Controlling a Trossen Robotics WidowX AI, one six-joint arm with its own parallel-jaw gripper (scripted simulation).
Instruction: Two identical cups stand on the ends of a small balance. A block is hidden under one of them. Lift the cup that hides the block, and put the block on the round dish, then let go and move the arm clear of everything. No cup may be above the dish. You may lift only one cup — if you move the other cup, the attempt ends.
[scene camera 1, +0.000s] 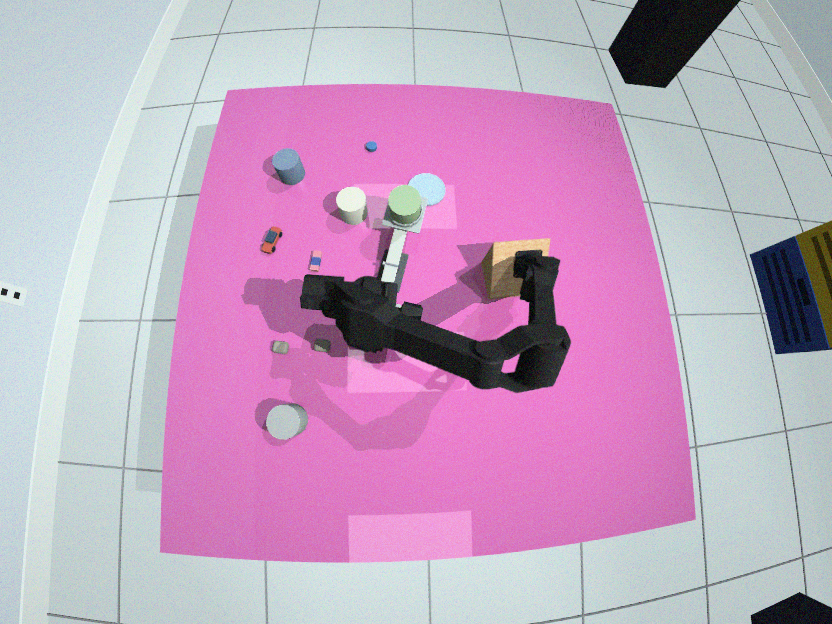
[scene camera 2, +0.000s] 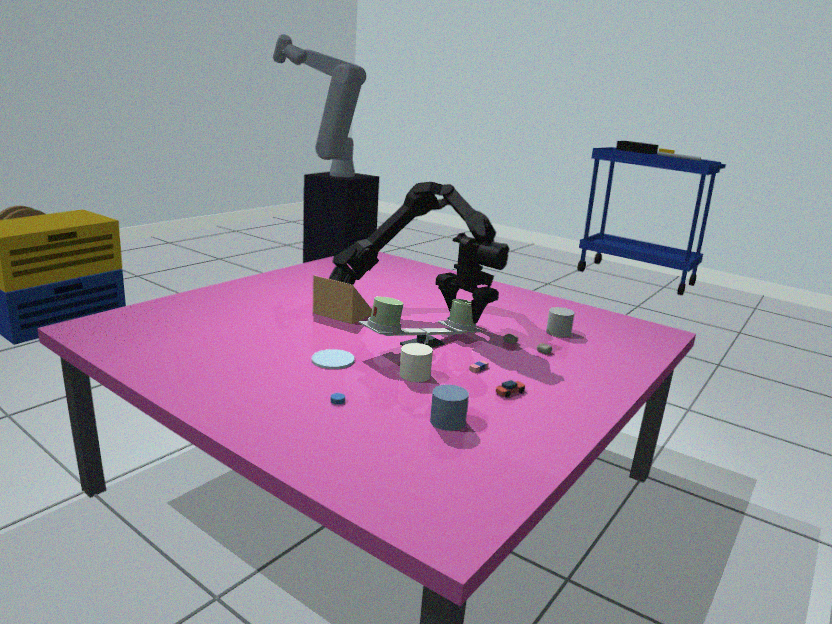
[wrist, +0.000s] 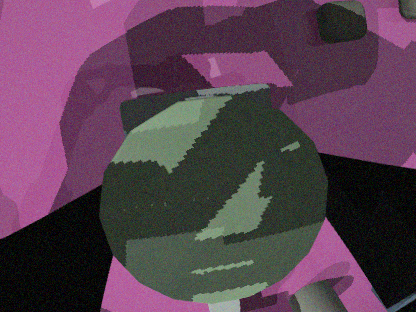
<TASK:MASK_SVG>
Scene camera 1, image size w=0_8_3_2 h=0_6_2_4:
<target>cream cylinder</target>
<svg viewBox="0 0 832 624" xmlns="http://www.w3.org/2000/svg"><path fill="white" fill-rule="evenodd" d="M346 187L336 196L338 211L341 219L347 224L357 225L362 223L368 214L366 195L360 188Z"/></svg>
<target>grey cylinder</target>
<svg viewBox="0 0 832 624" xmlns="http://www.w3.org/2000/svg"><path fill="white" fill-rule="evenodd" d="M298 404L281 404L273 407L268 413L266 427L273 437L287 440L299 435L306 429L308 414Z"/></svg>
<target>blue-grey cylinder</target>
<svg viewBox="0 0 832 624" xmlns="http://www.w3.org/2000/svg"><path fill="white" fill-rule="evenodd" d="M281 149L275 153L272 159L274 169L282 183L296 185L305 177L305 169L303 168L300 156L294 149Z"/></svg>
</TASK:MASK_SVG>
